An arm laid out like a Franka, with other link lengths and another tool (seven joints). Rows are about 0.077 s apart.
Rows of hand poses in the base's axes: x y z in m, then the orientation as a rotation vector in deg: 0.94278, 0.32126, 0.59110, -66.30, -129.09, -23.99; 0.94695, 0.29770, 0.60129, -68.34, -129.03, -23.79; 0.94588, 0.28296, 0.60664, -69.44, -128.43, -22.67; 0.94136, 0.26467, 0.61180, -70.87, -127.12, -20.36; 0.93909, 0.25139, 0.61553, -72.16, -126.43, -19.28; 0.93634, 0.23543, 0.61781, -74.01, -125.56, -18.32; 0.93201, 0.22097, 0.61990, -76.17, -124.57, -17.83; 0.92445, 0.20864, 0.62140, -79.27, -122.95, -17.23; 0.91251, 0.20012, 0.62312, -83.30, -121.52, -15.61; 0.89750, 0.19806, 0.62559, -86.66, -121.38, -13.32
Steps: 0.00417, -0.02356, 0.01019, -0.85, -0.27, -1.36; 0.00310, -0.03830, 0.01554, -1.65, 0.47, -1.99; -0.00142, -0.05659, 0.02070, -2.98, 2.22, -2.73; -0.00369, -0.06987, 0.02443, -3.81, 2.94, -3.52; -0.00644, -0.08583, 0.02671, -4.72, 3.62, -4.77; -0.01077, -0.10029, 0.02880, -5.44, 4.10, -6.37; -0.01833, -0.11262, 0.03030, -6.36, 4.86, -8.74; -0.03027, -0.12114, 0.03202, -8.35, 5.55, -11.48; -0.04528, -0.12320, 0.03449, -10.99, 5.56, -13.29
